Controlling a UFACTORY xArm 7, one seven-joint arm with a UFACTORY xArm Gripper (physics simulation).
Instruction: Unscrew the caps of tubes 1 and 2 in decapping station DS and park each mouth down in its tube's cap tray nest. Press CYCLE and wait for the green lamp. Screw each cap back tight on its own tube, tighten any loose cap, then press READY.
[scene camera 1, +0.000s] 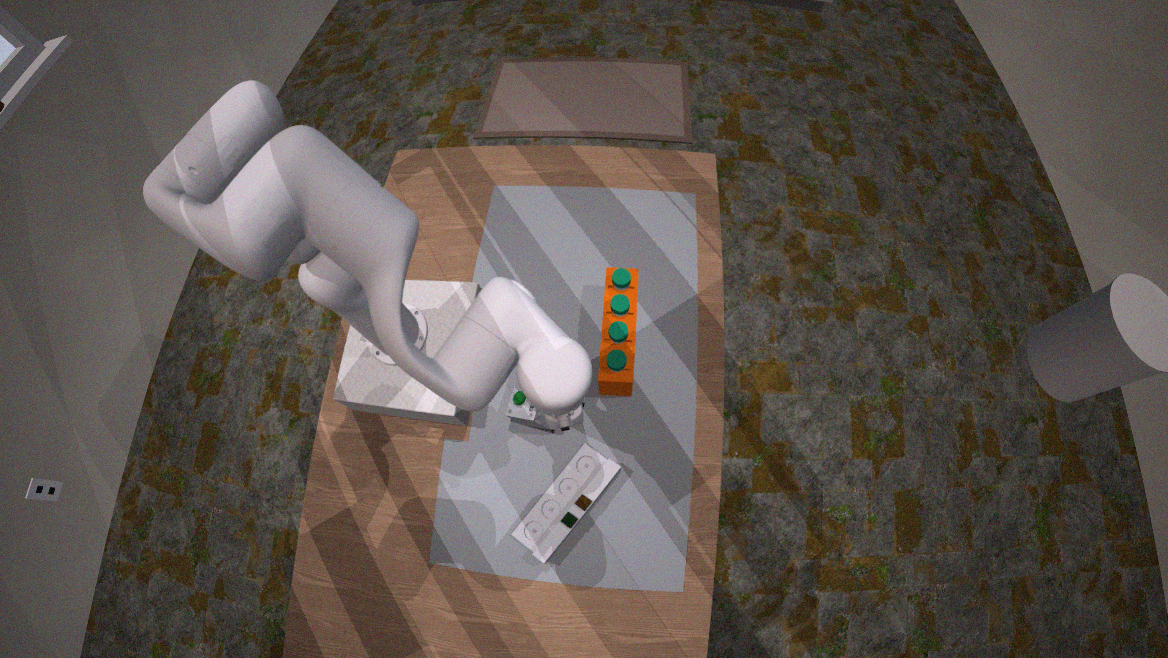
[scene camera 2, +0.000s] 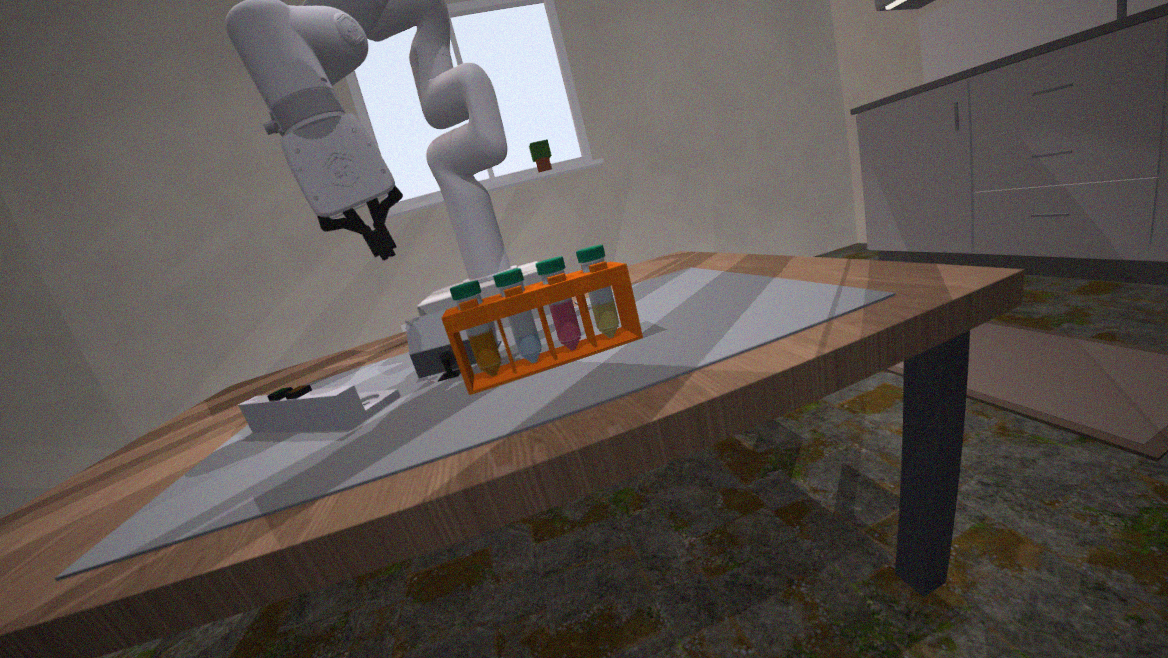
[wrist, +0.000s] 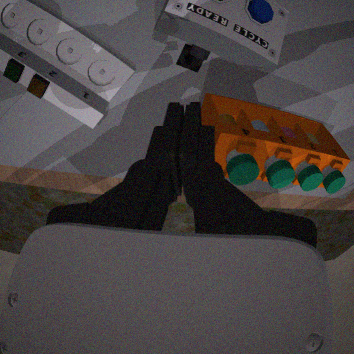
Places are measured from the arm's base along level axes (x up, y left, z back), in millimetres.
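Where they show: gripper, fingertip midpoint: (scene camera 2: 389, 257) (wrist: 186, 123); arm's base, origin of the base link: (scene camera 2: 491, 277).
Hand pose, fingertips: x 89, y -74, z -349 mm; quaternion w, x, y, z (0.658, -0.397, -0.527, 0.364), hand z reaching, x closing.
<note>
Each offset is from my fingertips to the centre of the thing. "*": to the spot under its first point.
My gripper (scene camera 1: 563, 427) (scene camera 2: 381, 250) (wrist: 186, 123) is shut and empty, high above the table. The orange rack {dx -124, dy +175, dz -62 mm} (scene camera 1: 614, 387) (scene camera 2: 539, 295) (wrist: 214, 112) holds several upright tubes, all with green caps on. By the rack's numbers, tube 1's cap {dx -61, dy +252, dz -52 mm} (scene camera 1: 621, 277) (scene camera 2: 590, 254) (wrist: 334, 180) is at the far end from the gripper, with tube 2's cap {dx -62, dy +201, dz -58 mm} (scene camera 1: 619, 304) (scene camera 2: 550, 266) (wrist: 310, 176) beside it. The white cap tray {dx -149, dy -153, dz -30 mm} (scene camera 1: 549, 552) (scene camera 2: 302, 415) (wrist: 120, 89) has empty round nests. A blue button {* dx -105, dy +54, dz +82 mm} (wrist: 261, 10) sits by the CYCLE label; a green button {* dx -104, dy +9, dz +85 mm} (scene camera 1: 519, 398) is also on that box.
The control box {dx -134, dy +31, dz +61 mm} (scene camera 1: 520, 411) (wrist: 225, 31) stands partly under the wrist in scene camera 1. A small black block {* dx -172, dy +27, dz -3 mm} (wrist: 192, 56) is beside it. Dark green {dx -122, dy -183, dz -46 mm} (scene camera 1: 568, 519) (wrist: 14, 70) and dark amber {dx -122, dy -147, dz -63 mm} (scene camera 1: 583, 502) (wrist: 38, 86) squares sit on the cap tray. The arm's base block (scene camera 1: 400, 408) is at the left.
</note>
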